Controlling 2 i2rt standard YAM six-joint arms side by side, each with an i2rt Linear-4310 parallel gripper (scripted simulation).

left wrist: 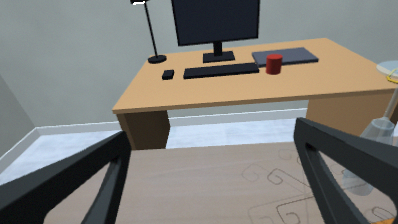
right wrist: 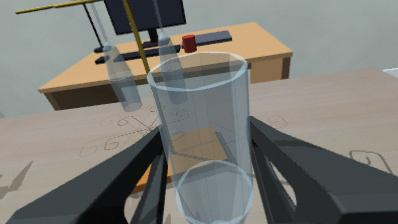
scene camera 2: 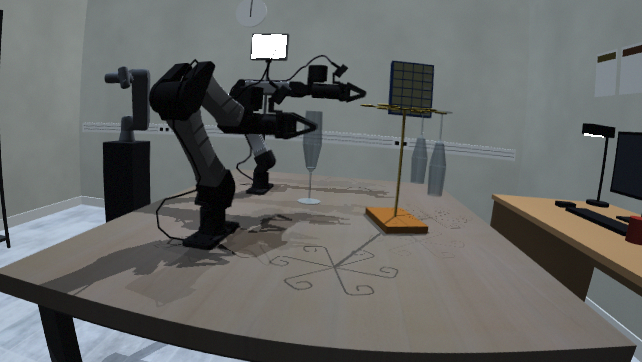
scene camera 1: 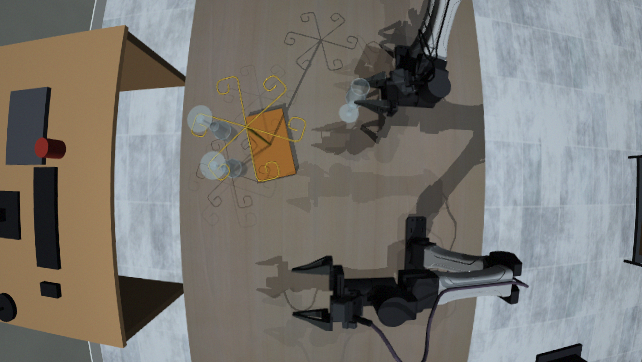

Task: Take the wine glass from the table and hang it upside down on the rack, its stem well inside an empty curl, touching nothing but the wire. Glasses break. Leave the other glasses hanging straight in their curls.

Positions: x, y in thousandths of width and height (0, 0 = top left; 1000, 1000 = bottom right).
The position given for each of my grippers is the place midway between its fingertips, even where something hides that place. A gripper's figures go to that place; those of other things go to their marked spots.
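Labels:
Distances from the lens: my left gripper (scene camera 1: 456, 808) is 59 cm from the lens; a wine glass (scene camera 1: 333, 457), 64 cm from the lens; a wine glass (scene camera 1: 312, 327), 67 cm from the lens; a wine glass (scene camera 1: 562, 239), 74 cm from the lens; a yellow wire rack (scene camera 1: 424, 341), 96 cm from the lens.

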